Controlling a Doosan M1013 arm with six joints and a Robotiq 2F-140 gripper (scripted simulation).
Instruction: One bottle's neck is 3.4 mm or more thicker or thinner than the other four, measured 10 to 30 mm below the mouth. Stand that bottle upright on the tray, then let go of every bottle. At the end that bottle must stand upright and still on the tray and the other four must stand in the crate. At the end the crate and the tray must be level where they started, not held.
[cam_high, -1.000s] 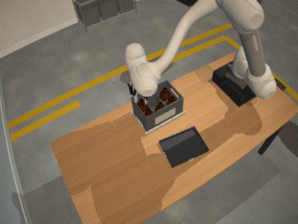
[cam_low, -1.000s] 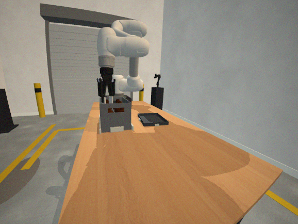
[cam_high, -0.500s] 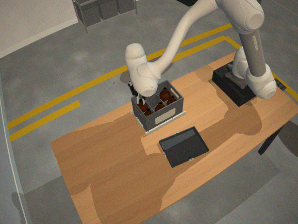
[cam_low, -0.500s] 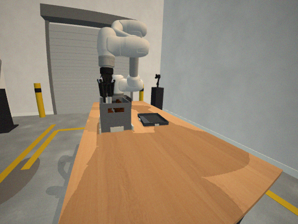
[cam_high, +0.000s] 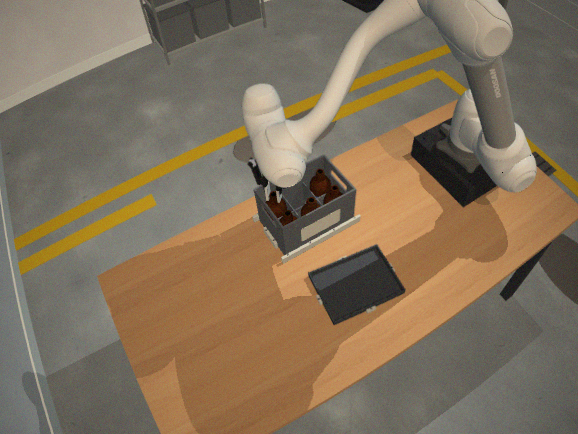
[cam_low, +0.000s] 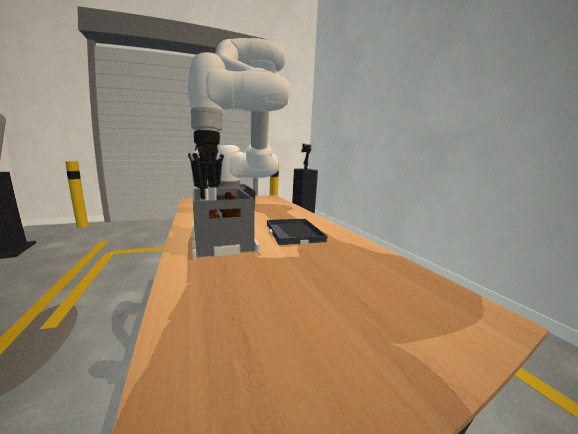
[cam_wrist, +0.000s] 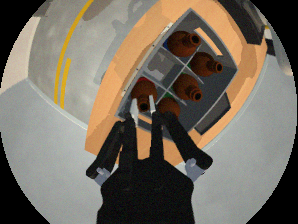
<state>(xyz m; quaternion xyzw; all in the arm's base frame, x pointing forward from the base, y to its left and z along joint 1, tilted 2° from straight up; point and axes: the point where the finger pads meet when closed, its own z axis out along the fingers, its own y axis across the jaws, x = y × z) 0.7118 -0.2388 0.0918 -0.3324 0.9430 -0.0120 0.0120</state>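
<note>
My hand is 80 mm past the grey crate, 50 mm to the right of it and 90 mm above it. Round my hand: dark tray: 50 mm behind, 350 mm to the left, 160 mm below; glass bottle: 80 mm behind, 100 mm to the left, 90 mm below.
</note>
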